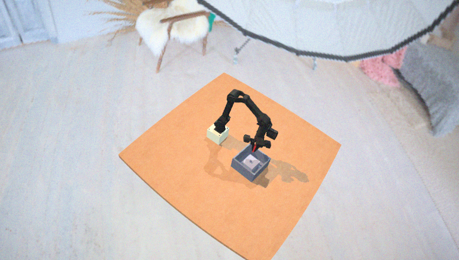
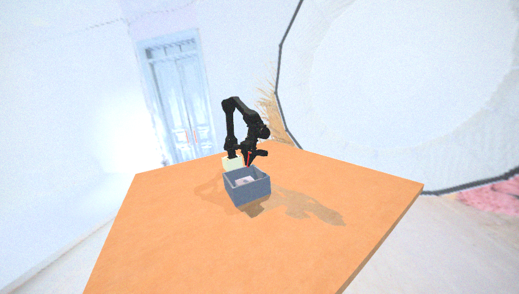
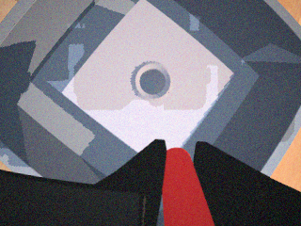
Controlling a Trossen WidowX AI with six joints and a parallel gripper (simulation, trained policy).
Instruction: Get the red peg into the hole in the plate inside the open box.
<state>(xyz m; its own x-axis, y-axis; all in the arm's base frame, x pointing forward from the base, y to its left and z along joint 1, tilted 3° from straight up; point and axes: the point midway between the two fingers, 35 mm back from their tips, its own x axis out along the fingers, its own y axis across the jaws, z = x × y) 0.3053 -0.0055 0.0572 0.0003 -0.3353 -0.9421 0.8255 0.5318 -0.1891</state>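
My gripper tip is 3 cm below the red peg and 1 cm to the right of it. Also, from my gripper tip: plate 8 cm below, 3 cm to the right, 2 cm ahead; then grey box 10 cm below, 3 cm to the right, 2 cm ahead.
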